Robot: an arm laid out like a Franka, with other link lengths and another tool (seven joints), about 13 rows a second.
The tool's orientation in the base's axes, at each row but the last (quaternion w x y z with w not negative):
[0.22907, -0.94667, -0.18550, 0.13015]
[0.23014, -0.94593, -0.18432, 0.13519]
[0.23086, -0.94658, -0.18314, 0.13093]
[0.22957, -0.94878, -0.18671, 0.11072]
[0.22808, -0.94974, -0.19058, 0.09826]
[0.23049, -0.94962, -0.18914, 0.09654]
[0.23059, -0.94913, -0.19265, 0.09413]
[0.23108, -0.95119, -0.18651, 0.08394]
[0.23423, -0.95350, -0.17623, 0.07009]
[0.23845, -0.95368, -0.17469, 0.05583]
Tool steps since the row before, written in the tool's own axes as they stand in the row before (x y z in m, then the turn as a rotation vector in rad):
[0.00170, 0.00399, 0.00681, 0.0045, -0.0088, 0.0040]
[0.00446, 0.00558, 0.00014, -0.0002, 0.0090, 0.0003]
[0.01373, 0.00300, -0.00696, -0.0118, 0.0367, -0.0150]
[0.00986, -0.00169, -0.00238, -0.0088, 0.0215, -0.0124]
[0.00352, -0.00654, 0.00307, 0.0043, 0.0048, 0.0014]
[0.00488, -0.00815, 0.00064, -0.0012, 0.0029, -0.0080]
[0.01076, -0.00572, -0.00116, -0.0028, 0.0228, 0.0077]
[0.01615, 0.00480, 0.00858, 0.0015, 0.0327, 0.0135]
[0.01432, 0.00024, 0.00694, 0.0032, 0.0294, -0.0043]
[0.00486, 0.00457, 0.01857, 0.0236, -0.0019, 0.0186]
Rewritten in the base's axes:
[0.00043, 0.00003, -0.00806, 0.0001, 0.0107, 0.0001]
[0.00554, -0.00272, -0.00359, 0.0023, -0.0074, -0.0046]
[0.01551, 0.00040, 0.00228, 0.0049, -0.0410, -0.0030]
[0.00912, 0.00445, 0.00165, 0.0022, -0.0262, 0.0016]
[0.00028, 0.00803, 0.00004, 0.0050, -0.0016, -0.0039]
[0.00170, 0.00893, 0.00284, 0.0020, -0.0061, 0.0057]
[0.00824, 0.00862, 0.00276, 0.0027, -0.0167, -0.0173]
[0.01421, 0.00591, -0.01099, 0.0084, -0.0208, -0.0274]
[0.01186, 0.00801, -0.00696, 0.0128, -0.0250, -0.0102]
[0.00241, 0.00606, -0.01862, 0.0179, 0.0182, -0.0160]

